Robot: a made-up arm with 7 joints. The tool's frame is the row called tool. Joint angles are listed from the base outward. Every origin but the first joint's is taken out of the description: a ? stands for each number. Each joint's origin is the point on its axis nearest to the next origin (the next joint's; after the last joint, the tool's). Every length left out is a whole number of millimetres.
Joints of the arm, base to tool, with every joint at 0 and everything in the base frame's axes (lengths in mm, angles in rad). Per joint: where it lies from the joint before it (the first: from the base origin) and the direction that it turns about. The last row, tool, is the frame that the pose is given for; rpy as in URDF.
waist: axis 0 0 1 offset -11 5 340
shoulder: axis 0 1 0 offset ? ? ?
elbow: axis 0 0 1 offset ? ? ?
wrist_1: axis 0 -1 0 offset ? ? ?
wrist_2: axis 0 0 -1 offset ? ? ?
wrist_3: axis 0 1 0 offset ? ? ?
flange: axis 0 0 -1 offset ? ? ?
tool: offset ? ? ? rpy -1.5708 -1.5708 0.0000
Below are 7 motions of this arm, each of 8 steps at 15 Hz.
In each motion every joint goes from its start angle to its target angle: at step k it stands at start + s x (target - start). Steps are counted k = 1, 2, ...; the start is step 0. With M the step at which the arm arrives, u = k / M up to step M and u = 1 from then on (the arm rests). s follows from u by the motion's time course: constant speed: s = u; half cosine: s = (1 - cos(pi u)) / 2; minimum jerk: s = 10 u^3 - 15 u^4 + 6 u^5.
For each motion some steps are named. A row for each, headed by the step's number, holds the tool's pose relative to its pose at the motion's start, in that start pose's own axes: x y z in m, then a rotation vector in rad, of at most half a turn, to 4 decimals.
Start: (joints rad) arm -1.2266 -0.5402 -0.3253 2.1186 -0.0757 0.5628 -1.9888
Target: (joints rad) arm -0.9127 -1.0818 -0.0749 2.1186 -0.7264 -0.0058 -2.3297
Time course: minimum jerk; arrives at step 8
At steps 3, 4, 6, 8:
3: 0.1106 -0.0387 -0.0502 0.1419 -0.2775 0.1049
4: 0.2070 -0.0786 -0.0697 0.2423 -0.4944 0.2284
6: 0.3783 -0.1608 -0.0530 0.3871 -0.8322 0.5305
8: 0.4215 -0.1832 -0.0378 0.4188 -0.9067 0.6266

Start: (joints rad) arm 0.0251 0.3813 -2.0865 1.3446 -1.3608 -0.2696 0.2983
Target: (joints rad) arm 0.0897 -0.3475 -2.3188 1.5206 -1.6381 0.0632 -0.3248
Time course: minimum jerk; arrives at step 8
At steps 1, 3, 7, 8:
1: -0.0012 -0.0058 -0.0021 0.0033 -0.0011 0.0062
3: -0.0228 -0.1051 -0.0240 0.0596 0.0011 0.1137
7: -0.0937 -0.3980 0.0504 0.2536 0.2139 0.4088
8: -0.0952 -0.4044 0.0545 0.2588 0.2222 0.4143

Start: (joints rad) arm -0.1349 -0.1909 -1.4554 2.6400 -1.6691 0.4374 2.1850
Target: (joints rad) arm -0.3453 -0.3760 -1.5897 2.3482 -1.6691 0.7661 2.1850
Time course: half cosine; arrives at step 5
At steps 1, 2, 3, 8:
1: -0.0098 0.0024 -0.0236 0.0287 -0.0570 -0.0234
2: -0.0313 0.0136 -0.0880 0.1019 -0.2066 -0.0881
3: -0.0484 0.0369 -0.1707 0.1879 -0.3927 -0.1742
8: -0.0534 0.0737 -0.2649 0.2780 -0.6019 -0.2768

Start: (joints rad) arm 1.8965 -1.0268 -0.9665 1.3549 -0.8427 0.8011 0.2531
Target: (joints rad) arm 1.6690 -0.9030 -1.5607 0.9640 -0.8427 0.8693 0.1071
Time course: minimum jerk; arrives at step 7
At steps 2, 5, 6, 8:
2: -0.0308 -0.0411 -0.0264 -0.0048 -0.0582 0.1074
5: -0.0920 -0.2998 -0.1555 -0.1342 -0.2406 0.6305
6: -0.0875 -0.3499 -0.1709 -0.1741 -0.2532 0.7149
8: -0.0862 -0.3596 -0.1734 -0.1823 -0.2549 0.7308

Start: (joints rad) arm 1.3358 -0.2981 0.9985 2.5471 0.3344 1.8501 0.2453
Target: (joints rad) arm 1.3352 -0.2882 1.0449 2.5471 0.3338 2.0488 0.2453
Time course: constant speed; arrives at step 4
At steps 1, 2, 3, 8:
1: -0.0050 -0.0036 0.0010 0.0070 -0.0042 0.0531
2: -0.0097 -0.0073 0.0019 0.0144 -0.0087 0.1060
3: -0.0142 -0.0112 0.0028 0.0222 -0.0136 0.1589
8: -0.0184 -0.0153 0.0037 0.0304 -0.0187 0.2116

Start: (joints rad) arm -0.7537 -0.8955 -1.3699 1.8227 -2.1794 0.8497 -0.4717
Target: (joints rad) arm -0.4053 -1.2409 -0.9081 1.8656 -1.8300 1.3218 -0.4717
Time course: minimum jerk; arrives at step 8
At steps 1, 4, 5, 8:
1: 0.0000 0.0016 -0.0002 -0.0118 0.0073 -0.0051
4: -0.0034 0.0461 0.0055 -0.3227 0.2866 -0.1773
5: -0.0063 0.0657 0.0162 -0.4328 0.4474 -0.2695
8: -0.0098 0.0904 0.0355 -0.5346 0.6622 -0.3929

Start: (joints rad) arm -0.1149 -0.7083 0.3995 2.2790 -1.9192 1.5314 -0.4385
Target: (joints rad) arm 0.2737 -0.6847 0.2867 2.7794 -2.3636 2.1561 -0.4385
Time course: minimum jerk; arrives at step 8
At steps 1, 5, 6, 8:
1: -0.0040 -0.0046 -0.0029 -0.0085 0.0034 0.0133
5: -0.1834 -0.2329 -0.0501 -0.3502 0.2591 0.6439
6: -0.2217 -0.2895 -0.0374 -0.4186 0.3466 0.8070
8: -0.2427 -0.3228 -0.0258 -0.4564 0.4030 0.9071

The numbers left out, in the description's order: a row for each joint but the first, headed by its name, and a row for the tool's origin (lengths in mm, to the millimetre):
shoulder: 27 4 0
elbow: 5 0 375
wrist_1: 15 1 0
wrist_2: 76 0 -464
wrist_3: -26 -53 0
flange: 53 0 -82
tool: 16 -27 0

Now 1 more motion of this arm.
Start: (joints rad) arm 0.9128 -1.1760 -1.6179 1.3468 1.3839 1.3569 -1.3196
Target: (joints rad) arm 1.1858 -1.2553 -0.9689 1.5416 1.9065 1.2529 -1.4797
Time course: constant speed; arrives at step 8
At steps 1, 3, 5, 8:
1: -0.0512 0.0099 0.0126 0.0150 0.0919 -0.0343
3: -0.1458 0.0261 0.0518 0.0231 0.2775 -0.1166
5: -0.2258 0.0402 0.1073 0.0009 0.4620 -0.2145
8: -0.3104 0.0635 0.2113 -0.0905 0.7291 -0.3831

